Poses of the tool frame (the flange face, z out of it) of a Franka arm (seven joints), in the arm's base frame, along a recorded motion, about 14 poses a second.
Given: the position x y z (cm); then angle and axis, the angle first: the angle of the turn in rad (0 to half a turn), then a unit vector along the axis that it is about.
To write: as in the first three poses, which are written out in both.
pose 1, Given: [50.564, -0.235, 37.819, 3.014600, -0.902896, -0.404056, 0.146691]
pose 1, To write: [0.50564, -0.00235, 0.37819, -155.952, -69.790, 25.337]
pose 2, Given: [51.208, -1.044, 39.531, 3.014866, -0.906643, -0.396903, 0.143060]
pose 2, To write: [0.51208, -0.01044, 0.39531, -156.613, -68.561, 24.712]
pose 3, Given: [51.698, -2.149, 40.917, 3.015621, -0.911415, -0.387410, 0.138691]
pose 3, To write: [0.51698, -0.02149, 0.40917, -157.477, -66.938, 23.963]
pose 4, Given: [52.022, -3.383, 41.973, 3.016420, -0.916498, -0.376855, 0.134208]
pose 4, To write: [0.52022, -0.03383, 0.41973, -158.397, -65.131, 23.195]
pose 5, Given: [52.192, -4.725, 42.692, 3.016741, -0.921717, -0.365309, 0.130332]
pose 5, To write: [0.52192, -0.04725, 0.42692, -159.316, -63.142, 22.527]
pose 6, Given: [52.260, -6.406, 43.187, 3.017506, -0.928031, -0.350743, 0.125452]
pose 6, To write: [0.52260, -0.06406, 0.43187, -160.448, -60.640, 21.689]
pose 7, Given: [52.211, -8.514, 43.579, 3.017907, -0.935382, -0.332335, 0.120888]
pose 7, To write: [0.52211, -0.08514, 0.43579, -161.740, -57.465, 20.903]
